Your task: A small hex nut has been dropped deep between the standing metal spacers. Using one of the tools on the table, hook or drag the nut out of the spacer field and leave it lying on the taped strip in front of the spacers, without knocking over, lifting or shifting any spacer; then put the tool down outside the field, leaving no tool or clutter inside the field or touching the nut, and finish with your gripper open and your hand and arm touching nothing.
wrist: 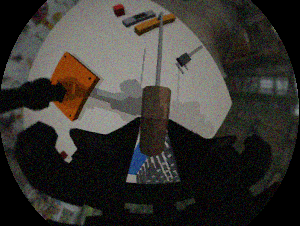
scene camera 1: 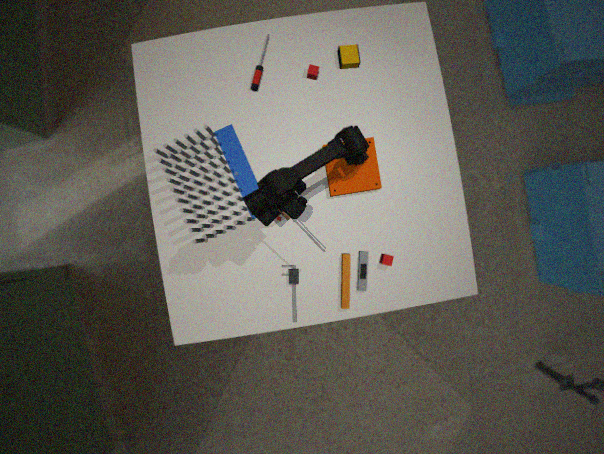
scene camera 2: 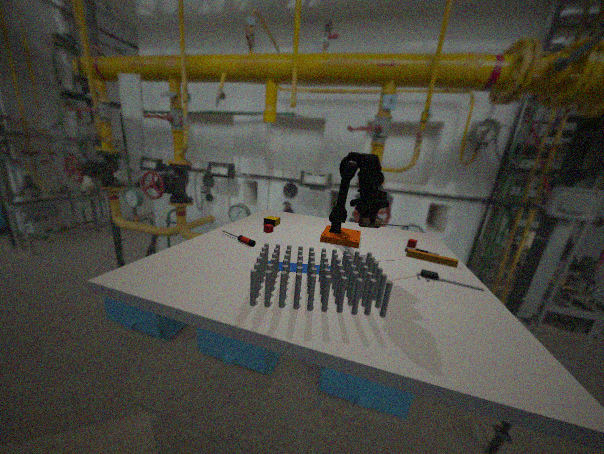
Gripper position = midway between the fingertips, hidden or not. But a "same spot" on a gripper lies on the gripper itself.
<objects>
My gripper shows in the wrist view, in scene camera 1 (pixel 282 207) and in scene camera 2. The same spot on my gripper: (wrist: pixel 100 158) is (scene camera 2: pixel 366 205).
</objects>
